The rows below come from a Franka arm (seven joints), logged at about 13 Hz.
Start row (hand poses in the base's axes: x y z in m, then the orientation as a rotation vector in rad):
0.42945, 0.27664, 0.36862, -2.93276, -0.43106, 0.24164
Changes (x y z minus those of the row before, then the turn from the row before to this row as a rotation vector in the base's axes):
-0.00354, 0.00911, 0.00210, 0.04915, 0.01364, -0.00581
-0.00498, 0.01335, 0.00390, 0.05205, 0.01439, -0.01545
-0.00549, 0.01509, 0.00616, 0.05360, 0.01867, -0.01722
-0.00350, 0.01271, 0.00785, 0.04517, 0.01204, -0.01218
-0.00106, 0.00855, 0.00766, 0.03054, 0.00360, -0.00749
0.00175, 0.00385, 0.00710, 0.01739, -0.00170, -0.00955
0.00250, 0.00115, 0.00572, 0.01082, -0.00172, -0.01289
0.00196, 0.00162, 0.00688, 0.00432, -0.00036, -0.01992
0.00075, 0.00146, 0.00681, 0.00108, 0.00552, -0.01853
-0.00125, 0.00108, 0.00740, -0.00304, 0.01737, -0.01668
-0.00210, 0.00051, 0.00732, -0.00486, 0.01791, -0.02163
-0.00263, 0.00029, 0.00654, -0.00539, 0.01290, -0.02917
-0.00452, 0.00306, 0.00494, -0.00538, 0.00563, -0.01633
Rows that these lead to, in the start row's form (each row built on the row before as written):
0.42591, 0.28575, 0.37072, -2.88228, -0.42037, 0.24657
0.42093, 0.29910, 0.37462, -2.83004, -0.39586, 0.24989
0.41544, 0.31419, 0.38078, -2.77532, -0.36850, 0.25810
0.41194, 0.32690, 0.38863, -2.72964, -0.35002, 0.26022
0.41088, 0.33545, 0.39629, -2.69964, -0.33995, 0.25565
0.41263, 0.33930, 0.40339, -2.68388, -0.32821, 0.24653
0.41513, 0.34045, 0.40911, -2.67484, -0.31180, 0.23793
0.41709, 0.34207, 0.41599, -2.67243, -0.28533, 0.23041
0.41784, 0.34353, 0.42280, -2.67177, -0.25879, 0.23179
0.41659, 0.34461, 0.43020, -2.67261, -0.23081, 0.25026
0.41449, 0.34512, 0.43752, -2.67499, -0.19585, 0.26819
0.41186, 0.34541, 0.44406, -2.67850, -0.15221, 0.27713
0.40734, 0.34847, 0.44900, -2.68282, -0.12798, 0.28033

